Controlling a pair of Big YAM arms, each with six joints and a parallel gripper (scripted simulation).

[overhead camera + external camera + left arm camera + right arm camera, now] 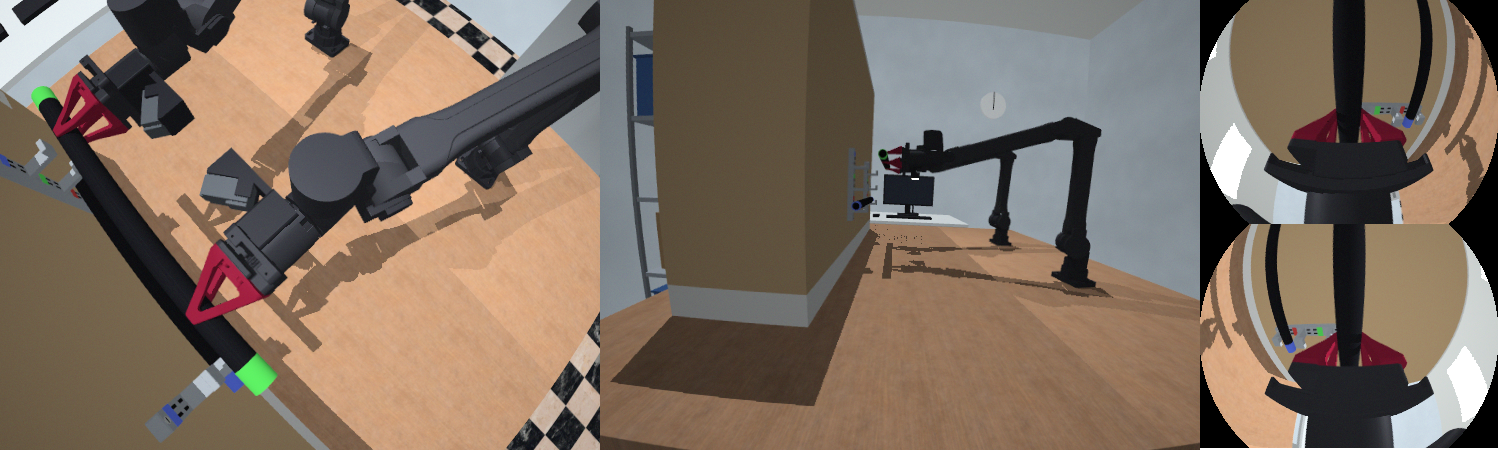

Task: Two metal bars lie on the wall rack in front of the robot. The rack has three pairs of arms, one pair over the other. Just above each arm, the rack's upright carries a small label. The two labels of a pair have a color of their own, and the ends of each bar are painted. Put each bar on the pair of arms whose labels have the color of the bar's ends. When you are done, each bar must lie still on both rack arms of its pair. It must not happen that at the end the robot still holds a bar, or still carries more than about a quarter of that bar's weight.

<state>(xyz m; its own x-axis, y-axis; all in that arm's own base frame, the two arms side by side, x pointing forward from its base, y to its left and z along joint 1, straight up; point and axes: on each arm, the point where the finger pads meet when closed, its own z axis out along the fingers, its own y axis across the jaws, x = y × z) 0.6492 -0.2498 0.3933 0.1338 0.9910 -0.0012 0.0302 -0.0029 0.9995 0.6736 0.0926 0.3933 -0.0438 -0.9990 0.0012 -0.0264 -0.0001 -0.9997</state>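
Right now my left hand is 150 mm to the left of the green-ended bar. Also, from my left hand: brown wall 270 mm ahead, 140 mm to the right, 60 mm above; blue-ended bar 180 mm below, 150 mm to the right, 80 mm ahead.
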